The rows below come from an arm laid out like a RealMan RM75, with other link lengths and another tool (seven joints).
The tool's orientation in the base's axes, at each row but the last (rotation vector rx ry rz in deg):
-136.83, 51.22, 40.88
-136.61, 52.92, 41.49
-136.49, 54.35, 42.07
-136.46, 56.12, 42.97
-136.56, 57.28, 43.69
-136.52, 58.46, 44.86
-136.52, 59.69, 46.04
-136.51, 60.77, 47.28
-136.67, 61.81, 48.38
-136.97, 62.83, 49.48
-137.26, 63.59, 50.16
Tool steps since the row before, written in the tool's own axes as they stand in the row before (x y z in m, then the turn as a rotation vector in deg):
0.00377, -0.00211, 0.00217, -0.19, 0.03, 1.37
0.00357, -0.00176, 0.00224, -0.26, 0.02, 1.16
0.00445, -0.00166, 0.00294, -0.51, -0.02, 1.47
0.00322, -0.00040, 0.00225, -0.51, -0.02, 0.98
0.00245, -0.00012, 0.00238, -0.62, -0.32, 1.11
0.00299, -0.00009, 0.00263, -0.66, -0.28, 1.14
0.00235, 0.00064, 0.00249, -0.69, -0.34, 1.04
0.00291, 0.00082, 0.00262, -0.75, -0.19, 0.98
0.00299, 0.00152, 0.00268, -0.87, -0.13, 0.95
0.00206, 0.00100, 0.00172, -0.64, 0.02, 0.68
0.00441, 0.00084, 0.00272, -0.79, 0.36, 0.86
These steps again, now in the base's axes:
0.00328, 0.00103, -0.00340, -0.55, 0.88, -0.91
0.00285, 0.00085, -0.00347, -0.53, 0.80, -0.71
0.00307, 0.00071, -0.00461, -0.74, 1.13, -0.77
0.00153, 0.00000, -0.00364, -0.59, 0.84, -0.41
0.00077, 0.00023, -0.00332, -0.47, 1.16, -0.38
0.00091, 0.00005, -0.00388, -0.54, 1.17, -0.38
-0.00003, -0.00020, -0.00348, -0.47, 1.17, -0.28
0.00001, -0.00057, -0.00396, -0.60, 1.07, -0.21
-0.00058, -0.00106, -0.00412, -0.70, 1.08, -0.12
-0.00037, -0.00080, -0.00272, -0.60, 0.71, -0.08
0.00051, -0.00149, -0.00501, -1.00, 0.68, -0.14

